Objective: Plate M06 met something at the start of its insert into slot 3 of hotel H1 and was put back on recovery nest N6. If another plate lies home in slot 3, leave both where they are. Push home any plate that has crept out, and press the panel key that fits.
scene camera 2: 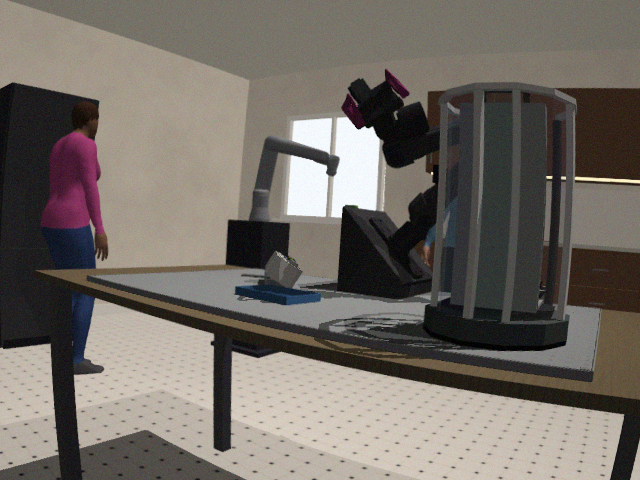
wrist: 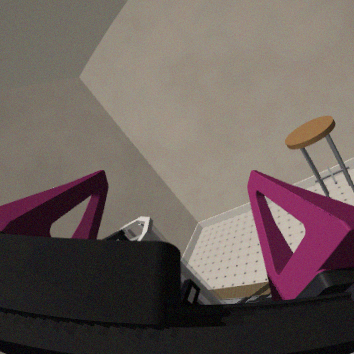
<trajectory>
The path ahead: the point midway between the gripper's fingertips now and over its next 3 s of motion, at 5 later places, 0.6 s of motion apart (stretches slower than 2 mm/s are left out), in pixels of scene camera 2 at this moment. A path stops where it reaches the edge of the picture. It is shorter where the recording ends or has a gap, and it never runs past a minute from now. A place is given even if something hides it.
The gripper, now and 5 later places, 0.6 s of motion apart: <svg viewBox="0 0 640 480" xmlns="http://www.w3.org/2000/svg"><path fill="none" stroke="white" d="M368 82L368 78L364 37L363 36L362 37L363 38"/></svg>
</trajectory>
